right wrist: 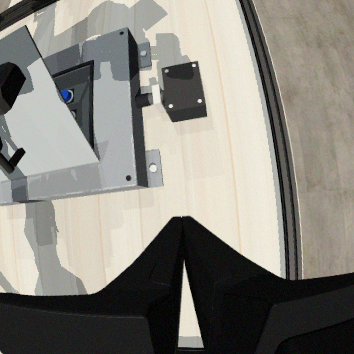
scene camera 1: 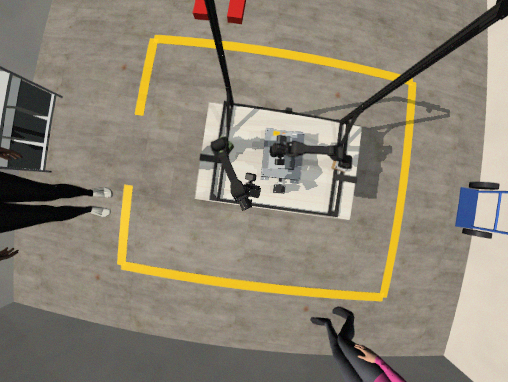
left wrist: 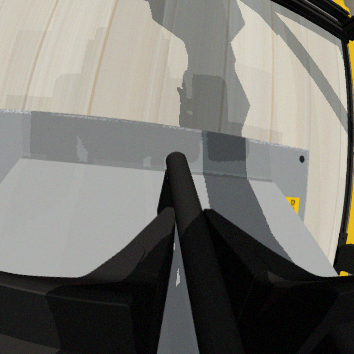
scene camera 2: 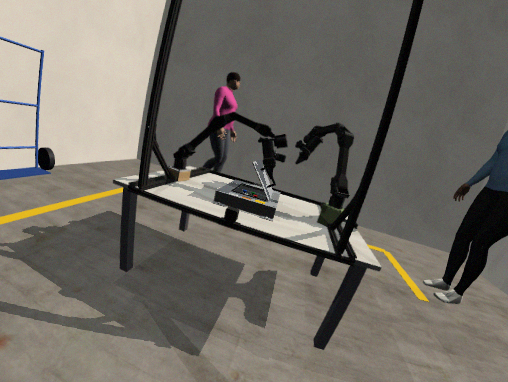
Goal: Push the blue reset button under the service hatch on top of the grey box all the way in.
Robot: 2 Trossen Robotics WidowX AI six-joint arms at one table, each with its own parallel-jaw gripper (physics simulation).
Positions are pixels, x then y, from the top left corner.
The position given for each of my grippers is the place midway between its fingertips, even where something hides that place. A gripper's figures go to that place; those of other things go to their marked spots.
Scene:
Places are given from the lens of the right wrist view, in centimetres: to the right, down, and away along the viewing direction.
my right gripper (right wrist: pixel 180 224): 0, 2, 10
service hatch (right wrist: pixel 47 136): -18, -6, 27

